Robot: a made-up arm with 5 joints.
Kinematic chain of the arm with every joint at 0, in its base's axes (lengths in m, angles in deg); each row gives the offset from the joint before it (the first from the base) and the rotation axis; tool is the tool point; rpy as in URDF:
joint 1: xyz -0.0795 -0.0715 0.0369 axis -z
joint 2: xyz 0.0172 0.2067 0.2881 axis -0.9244 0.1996 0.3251
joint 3: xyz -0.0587 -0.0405 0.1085 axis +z
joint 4: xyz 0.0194 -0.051 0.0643 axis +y
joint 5: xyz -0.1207 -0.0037 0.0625 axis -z
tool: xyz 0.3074 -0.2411 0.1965 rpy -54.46 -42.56 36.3
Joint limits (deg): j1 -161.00..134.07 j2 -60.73..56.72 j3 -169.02..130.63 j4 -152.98..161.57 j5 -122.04..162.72
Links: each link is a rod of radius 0.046 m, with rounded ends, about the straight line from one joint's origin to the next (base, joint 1, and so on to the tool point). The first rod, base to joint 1, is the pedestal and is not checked.
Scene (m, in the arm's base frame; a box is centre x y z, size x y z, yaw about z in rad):
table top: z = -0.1
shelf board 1: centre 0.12 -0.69 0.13 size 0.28 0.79 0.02 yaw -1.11
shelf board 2: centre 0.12 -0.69 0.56 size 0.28 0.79 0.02 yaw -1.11
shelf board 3: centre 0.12 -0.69 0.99 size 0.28 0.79 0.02 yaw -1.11
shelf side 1: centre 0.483 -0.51 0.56 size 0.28 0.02 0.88 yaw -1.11
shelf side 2: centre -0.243 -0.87 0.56 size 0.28 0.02 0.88 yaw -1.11
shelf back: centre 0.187 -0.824 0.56 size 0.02 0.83 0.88 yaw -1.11
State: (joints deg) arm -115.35 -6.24 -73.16 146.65 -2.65
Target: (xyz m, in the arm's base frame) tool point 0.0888 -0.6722 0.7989
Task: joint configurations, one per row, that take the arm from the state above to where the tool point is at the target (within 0.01 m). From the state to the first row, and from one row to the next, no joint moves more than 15 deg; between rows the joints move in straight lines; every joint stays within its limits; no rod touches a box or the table.
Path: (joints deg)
1: -113.65 6.35 -76.70 136.26 4.82
2: -111.95 18.94 -80.24 125.87 12.29
3: -110.25 31.54 -83.78 115.48 19.76
4: -108.55 44.13 -87.33 105.10 27.24
5: -106.84 56.72 -90.87 94.71 34.71
6: -119.29 49.94 -103.46 92.25 48.39
7: -131.74 43.17 -116.05 89.80 62.06
8: -144.19 36.39 -128.64 87.35 75.74

